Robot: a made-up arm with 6 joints. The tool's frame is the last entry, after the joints. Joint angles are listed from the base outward. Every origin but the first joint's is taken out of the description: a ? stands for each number. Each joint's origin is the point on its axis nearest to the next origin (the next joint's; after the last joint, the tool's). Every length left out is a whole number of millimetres.
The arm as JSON. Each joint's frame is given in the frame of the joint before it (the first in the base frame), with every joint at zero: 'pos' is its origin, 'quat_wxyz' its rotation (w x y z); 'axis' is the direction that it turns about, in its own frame. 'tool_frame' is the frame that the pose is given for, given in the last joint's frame.
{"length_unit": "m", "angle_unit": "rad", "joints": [
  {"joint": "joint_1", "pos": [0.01, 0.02, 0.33], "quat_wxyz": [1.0, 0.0, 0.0, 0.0], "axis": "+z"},
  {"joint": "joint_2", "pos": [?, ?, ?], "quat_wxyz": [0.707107, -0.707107, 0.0, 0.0], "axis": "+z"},
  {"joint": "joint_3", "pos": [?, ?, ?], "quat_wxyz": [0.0, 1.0, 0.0, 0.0], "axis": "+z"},
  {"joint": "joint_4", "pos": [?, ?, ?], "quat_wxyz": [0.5, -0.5, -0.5, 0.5], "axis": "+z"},
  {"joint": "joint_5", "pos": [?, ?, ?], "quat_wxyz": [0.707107, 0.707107, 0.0, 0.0], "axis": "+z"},
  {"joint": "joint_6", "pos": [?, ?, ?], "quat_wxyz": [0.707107, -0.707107, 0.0, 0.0], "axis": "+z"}
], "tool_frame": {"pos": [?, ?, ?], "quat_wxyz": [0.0, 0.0, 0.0, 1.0]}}
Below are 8 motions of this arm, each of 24 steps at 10 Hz.
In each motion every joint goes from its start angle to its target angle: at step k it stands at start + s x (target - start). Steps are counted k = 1, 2, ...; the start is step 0. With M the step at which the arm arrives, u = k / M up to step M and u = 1 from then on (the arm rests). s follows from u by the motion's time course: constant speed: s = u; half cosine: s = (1 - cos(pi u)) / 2; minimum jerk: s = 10 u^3 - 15 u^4 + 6 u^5.
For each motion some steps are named. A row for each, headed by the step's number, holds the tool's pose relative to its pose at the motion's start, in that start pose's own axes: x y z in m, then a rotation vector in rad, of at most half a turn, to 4 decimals.
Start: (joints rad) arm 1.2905 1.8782 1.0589 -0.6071 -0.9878 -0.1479
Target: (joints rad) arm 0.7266 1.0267 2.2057 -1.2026 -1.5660 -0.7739
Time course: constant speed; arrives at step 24
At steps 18, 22, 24:
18: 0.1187 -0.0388 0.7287 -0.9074 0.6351 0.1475
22: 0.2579 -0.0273 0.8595 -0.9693 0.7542 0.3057
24: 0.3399 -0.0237 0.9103 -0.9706 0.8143 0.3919

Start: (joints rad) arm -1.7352 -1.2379 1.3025 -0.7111 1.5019 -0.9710
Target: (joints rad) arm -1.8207 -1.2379 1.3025 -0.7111 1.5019 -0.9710
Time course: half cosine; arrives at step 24
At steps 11, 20, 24:
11: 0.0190 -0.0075 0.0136 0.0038 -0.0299 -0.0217
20: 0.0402 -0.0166 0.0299 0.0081 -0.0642 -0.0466
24: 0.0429 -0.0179 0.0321 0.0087 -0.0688 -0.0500

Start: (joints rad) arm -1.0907 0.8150 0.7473 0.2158 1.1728 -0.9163
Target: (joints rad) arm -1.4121 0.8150 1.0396 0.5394 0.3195 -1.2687
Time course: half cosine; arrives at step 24
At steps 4, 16, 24:
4: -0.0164 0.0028 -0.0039 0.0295 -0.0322 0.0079
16: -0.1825 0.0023 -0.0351 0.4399 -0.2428 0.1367
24: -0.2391 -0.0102 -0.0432 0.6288 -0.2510 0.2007

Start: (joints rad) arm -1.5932 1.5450 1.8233 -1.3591 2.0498 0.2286
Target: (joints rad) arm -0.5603 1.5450 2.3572 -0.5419 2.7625 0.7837
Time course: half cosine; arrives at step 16
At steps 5, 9, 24:
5: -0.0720 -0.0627 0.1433 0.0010 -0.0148 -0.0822
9: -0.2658 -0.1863 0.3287 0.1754 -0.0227 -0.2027
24: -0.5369 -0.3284 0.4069 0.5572 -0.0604 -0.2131

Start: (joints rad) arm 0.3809 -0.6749 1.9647 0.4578 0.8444 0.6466
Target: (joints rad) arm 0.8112 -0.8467 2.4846 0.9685 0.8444 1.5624
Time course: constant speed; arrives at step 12
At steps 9, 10, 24:
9: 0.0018 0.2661 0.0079 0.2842 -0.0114 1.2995
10: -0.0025 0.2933 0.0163 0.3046 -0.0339 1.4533
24: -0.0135 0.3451 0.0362 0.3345 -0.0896 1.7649

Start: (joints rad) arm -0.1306 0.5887 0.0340 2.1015 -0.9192 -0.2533
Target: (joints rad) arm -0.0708 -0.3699 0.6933 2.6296 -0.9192 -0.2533
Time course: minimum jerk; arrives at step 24
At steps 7, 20, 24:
7: 0.0703 0.0805 0.0401 0.2205 -0.0732 -0.1176
20: 0.5298 0.2126 0.4237 1.2441 -0.7809 -0.6854
24: 0.5491 0.2051 0.4436 1.2786 -0.8245 -0.7092

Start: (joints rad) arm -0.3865 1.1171 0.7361 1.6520 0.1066 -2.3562
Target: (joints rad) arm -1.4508 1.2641 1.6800 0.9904 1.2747 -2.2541
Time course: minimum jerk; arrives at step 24
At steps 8, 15, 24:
8: -0.1362 0.1183 0.0542 -0.1637 0.1277 -0.1392
15: -0.3305 0.3919 0.3546 -0.6377 0.5301 -0.0321
24: -0.3422 0.4855 0.5701 -0.8303 0.6851 0.2894

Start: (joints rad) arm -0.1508 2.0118 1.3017 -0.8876 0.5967 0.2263
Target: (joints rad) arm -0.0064 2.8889 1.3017 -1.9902 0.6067 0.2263
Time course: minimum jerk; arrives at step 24
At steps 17, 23, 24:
17: 0.3008 0.2638 0.4178 0.9696 -0.4435 -0.2292
23: 0.3092 0.3042 0.5020 1.1685 -0.4473 -0.2319
24: 0.3092 0.3044 0.5024 1.1694 -0.4472 -0.2319

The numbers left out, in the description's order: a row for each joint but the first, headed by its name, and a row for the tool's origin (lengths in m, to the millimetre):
joint_2: -0.01 -0.05 0.0
joint_3: 0.0 -0.47 0.0
joint_4: 0.33 -0.02 0.0
joint_5: 0.01 -0.12 0.0
joint_6: 0.02 0.04 0.0
tool: 0.0 -0.02 0.0

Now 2 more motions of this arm.
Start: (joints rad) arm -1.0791 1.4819 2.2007 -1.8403 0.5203 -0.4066
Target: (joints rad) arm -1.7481 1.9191 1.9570 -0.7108 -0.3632 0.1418
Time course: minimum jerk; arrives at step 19
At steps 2, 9, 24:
2: -0.0082 -0.0013 -0.0018 -0.0020 -0.0032 0.0215
9: -0.3499 -0.1354 -0.0172 0.1115 -0.0901 0.9721
24: -0.6306 -0.3895 0.1132 0.8546 -0.1598 1.8651

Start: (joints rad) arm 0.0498 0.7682 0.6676 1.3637 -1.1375 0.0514
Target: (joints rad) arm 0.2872 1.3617 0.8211 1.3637 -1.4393 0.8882
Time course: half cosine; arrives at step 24
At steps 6, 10, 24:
6: -0.0479 -0.0504 -0.0049 -0.0264 -0.0209 0.1887
10: -0.1139 -0.1362 -0.0064 -0.0623 -0.0491 0.4806
24: -0.2345 -0.4197 0.0207 -0.1360 -0.1266 1.3122

